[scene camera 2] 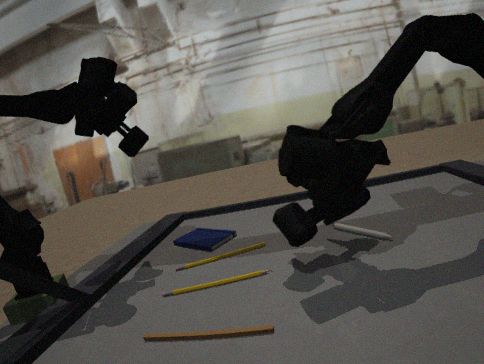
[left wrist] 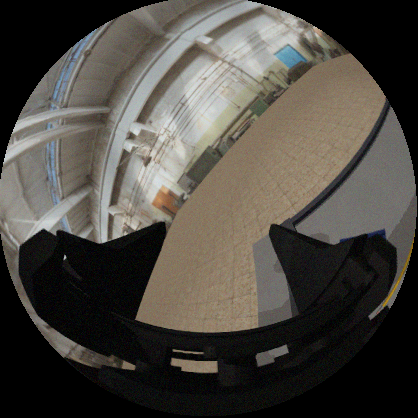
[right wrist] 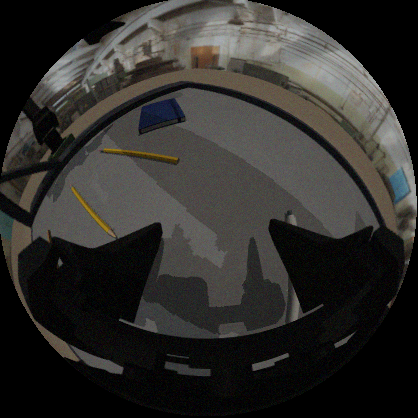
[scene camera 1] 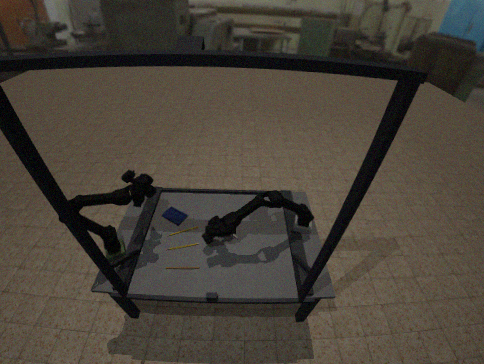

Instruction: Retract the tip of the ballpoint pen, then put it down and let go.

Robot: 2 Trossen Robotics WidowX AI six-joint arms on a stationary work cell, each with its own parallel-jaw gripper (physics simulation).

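Places are measured from the left arm's base along level axes (x back, y right, z up), in millimetres.
Pixels of known places: left gripper, fingertip midpoint: [scene camera 2: 121, 126] [left wrist: 219, 228]; right gripper, fingertip midpoint: [right wrist: 216, 226]; left arm's base, link origin: [right wrist: 57, 145] [scene camera 1: 114, 248]; right arm's base, link origin: [scene camera 1: 303, 222].
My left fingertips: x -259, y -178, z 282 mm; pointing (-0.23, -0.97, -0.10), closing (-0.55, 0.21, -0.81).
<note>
Ahead of a thing's pixels: the offset from my left fingertips to its middle.
The white ballpoint pen @[dx -373, dy +349, dz -317 mm] [scene camera 2: 362, 231] [right wrist: 292, 306] lies on the grey table. In scene camera 2 its blunt end is at the left and its pointed end at the right; whether the tip is out is too small to tell. My right gripper [scene camera 2: 320, 215] [right wrist: 216, 226] is open and empty, low above the table by the pen's blunt end. In the right wrist view the right-hand finger hides the pen's middle, and the blunt end shows above that finger's tip. My left gripper [left wrist: 219, 228] is open and empty, raised high at the left side of the table.
A blue notebook @[dx -121, dy +81, dz -316 mm] [scene camera 1: 174, 216] [scene camera 2: 205, 239] [right wrist: 160, 115] lies near the table's far left. Two yellow pencils @[dx -125, dy +218, dz -319 mm] [scene camera 2: 221, 256] @[dx -87, dy +318, dz -319 mm] [scene camera 2: 216, 283] and an orange-brown stick @[dx -36, dy +440, dz -319 mm] [scene camera 1: 182, 268] [scene camera 2: 209, 333] lie left of the right gripper. Dark frame posts [scene camera 1: 367, 175] and rails edge the table.
</note>
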